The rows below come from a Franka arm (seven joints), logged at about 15 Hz.
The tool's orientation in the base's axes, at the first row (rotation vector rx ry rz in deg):
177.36, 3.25, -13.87
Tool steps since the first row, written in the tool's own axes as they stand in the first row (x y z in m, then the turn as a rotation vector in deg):
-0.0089, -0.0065, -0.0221, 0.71, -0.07, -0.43
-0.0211, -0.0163, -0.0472, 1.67, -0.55, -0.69
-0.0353, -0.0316, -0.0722, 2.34, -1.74, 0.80
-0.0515, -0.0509, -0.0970, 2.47, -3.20, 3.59
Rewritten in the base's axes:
-0.0056, 0.0071, 0.0230, 0.76, 0.11, 0.31
-0.0142, 0.0174, 0.0493, 1.73, 0.63, 0.40
-0.0249, 0.0332, 0.0757, 2.12, 1.79, -1.21
-0.0378, 0.0529, 0.1021, 1.76, 3.14, -4.04

